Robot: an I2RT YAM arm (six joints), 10 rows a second.
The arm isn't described. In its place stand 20 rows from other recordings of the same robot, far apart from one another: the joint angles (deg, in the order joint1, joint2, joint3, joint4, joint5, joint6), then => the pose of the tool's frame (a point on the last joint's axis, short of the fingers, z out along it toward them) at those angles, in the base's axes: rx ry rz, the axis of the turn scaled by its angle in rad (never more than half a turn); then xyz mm.
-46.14, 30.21, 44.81, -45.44, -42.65, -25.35 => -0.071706 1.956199 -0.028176 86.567 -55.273 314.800
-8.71, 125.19, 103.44, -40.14, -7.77, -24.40 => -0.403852 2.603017 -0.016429 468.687 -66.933 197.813
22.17, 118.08, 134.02, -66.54, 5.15, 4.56 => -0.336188 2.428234 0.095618 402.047 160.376 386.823
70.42, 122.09, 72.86, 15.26, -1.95, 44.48 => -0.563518 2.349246 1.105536 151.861 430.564 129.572
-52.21, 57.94, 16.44, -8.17, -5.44, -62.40 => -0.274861 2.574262 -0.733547 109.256 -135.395 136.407
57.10, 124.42, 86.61, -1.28, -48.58, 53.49 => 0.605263 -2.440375 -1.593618 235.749 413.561 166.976
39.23, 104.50, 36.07, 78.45, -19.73, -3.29 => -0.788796 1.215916 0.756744 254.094 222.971 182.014
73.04, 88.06, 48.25, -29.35, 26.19, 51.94 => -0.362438 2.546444 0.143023 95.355 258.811 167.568
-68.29, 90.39, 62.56, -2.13, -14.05, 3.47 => 1.109803 1.789423 -0.431954 141.382 -331.733 261.976
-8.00, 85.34, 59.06, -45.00, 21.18, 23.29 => 0.819275 2.612686 -0.447127 274.691 -51.594 220.428
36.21, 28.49, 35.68, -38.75, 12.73, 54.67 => 0.484979 2.134596 0.699707 98.372 62.301 272.718
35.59, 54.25, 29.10, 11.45, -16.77, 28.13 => -0.346068 1.897791 1.034450 171.333 135.249 252.348
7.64, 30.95, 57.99, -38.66, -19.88, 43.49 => 0.316725 1.834835 0.939903 87.399 23.938 392.447
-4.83, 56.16, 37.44, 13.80, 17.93, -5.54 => 0.228672 1.651763 -0.396141 230.006 -30.434 301.722
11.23, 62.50, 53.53, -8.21, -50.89, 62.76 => 0.238477 2.116670 1.655799 231.603 74.148 340.248
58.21, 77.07, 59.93, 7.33, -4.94, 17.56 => -0.708781 1.719211 1.024060 166.285 274.115 337.288
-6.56, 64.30, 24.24, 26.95, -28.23, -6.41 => -0.346268 1.746479 0.279695 234.653 -10.034 215.730
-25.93, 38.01, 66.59, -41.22, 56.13, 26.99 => 1.346838 1.147273 -0.855482 68.015 -65.938 425.431
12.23, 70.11, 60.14, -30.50, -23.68, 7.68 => -0.310617 2.267858 0.652157 253.971 69.680 309.240
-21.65, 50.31, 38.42, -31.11, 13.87, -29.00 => -0.027209 2.407233 -0.711438 166.851 -75.411 250.848
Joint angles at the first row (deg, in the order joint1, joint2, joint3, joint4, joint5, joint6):
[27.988, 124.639, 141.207, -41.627, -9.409, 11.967]
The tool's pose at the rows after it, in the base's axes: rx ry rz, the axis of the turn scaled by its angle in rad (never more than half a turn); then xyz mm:
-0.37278 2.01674 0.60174 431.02 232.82 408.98
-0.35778 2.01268 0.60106 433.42 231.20 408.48
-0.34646 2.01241 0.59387 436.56 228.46 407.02
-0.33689 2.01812 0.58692 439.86 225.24 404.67
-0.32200 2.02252 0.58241 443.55 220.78 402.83
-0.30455 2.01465 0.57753 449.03 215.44 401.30
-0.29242 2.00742 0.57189 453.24 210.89 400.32
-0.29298 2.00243 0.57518 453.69 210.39 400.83
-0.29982 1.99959 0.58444 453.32 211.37 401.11
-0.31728 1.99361 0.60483 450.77 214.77 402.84
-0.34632 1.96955 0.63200 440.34 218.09 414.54
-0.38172 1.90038 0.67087 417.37 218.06 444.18
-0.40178 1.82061 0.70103 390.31 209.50 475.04
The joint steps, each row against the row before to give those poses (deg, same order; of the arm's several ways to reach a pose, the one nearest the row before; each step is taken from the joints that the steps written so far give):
[-0.263, 0.504, 0.002, 0.720, 0.414, 0.568]
[-0.283, 0.172, -0.005, 0.550, 0.198, 0.416]
[-0.437, 0.242, 0.002, 0.305, 0.197, 0.065]
[-0.504, 0.283, -0.002, 0.001, 0.043, 0.022]
[-0.655, 0.240, -0.001, 0.088, -0.043, 0.218]
[-0.830, 0.374, 0.005, 0.893, -0.044, 0.153]
[-0.679, 0.263, 0.000, 0.700, -0.023, 0.000]
[-0.087, 0.000, 0.002, 0.282, -0.196, 0.000]
[0.088, -0.002, -0.004, 0.156, -0.459, 0.000]
[0.414, -0.173, 0.002, 0.130, -0.875, 0.000]
[0.788, -1.532, -0.133, -0.174, -1.026, -0.218]
[1.115, -3.712, -0.060, 0.019, -1.180, -0.263]
[0.502, -5.577, -2.607, 1.336, -1.007, -0.153]

